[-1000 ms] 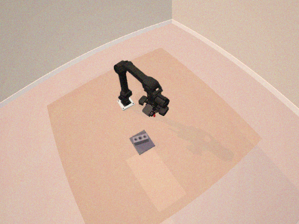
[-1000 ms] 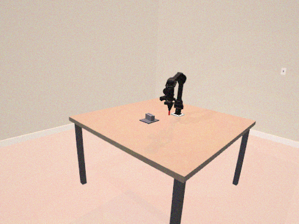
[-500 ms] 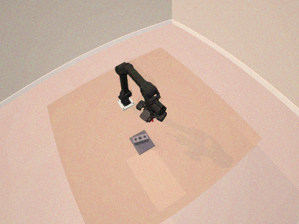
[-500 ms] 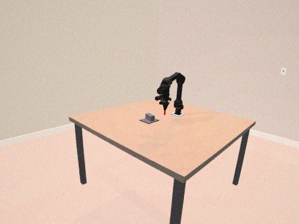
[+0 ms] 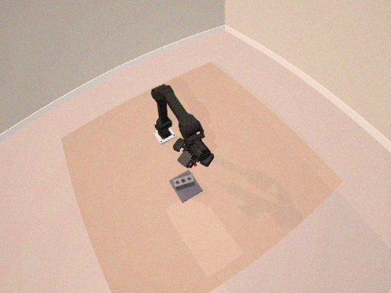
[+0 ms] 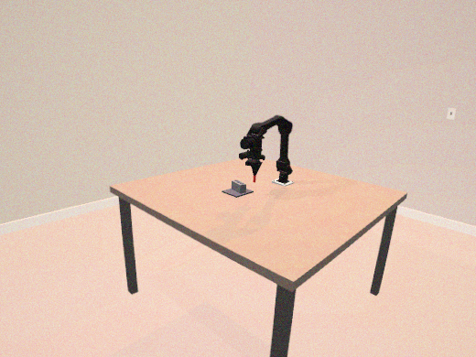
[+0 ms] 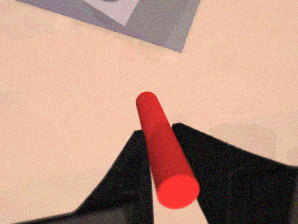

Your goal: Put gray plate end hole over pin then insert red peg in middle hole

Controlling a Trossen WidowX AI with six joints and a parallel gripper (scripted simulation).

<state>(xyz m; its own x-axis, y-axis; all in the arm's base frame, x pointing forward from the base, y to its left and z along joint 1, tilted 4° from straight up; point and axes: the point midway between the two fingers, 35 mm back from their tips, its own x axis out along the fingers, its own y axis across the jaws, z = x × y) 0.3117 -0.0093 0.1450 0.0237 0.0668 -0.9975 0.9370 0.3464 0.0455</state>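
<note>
My gripper tip is 2 cm short of the gray plate, 9 cm to the left of it and 7 cm above it. Also, from my gripper tip: red peg: right at my gripper tip; gray base: 3 cm ahead, 8 cm to the right, 11 cm below.
</note>
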